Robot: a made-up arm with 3 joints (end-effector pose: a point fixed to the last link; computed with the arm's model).
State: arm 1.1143 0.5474 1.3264
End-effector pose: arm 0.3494 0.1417 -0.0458 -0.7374 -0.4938 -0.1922 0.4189
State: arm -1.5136 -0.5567 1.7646
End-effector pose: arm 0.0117 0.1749 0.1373 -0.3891 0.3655 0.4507 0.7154
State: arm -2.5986 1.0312 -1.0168
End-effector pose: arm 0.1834 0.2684 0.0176 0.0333 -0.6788 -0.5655 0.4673
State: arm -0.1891 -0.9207 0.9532
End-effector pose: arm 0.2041 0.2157 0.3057 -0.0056 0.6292 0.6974 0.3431
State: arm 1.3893 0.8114 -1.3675
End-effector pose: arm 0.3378 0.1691 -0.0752 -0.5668 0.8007 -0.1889 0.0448
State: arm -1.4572 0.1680 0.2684
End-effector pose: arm 0.1395 0.2649 0.1370 0.1607 -0.7334 -0.6581 0.0576
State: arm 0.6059 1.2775 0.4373
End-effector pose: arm 0.2605 0.2242 -0.0373 -0.8164 -0.0980 -0.1858 0.5380
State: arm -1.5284 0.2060 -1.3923
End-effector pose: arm 0.0934 0.2637 0.1360 -0.0016 -0.3600 -0.5732 0.7361
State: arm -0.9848 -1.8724 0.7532
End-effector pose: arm -0.0570 0.1272 0.0643 -0.6645 0.1885 0.5633 0.4534
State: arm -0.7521 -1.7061 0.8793
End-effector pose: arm -0.0369 0.1625 0.1553 -0.5165 0.2929 0.6271 0.5042
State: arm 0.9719 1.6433 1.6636
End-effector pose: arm 0.1724 0.2288 -0.0167 -0.5395 -0.3675 0.0128 0.7574
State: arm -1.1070 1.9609 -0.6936
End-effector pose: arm 0.2830 0.2076 -0.0896 -0.7888 -0.0901 -0.4533 0.4053
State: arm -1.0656 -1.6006 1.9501
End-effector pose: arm -0.0586 0.1044 0.0926 -0.3298 -0.0108 0.4665 0.8206
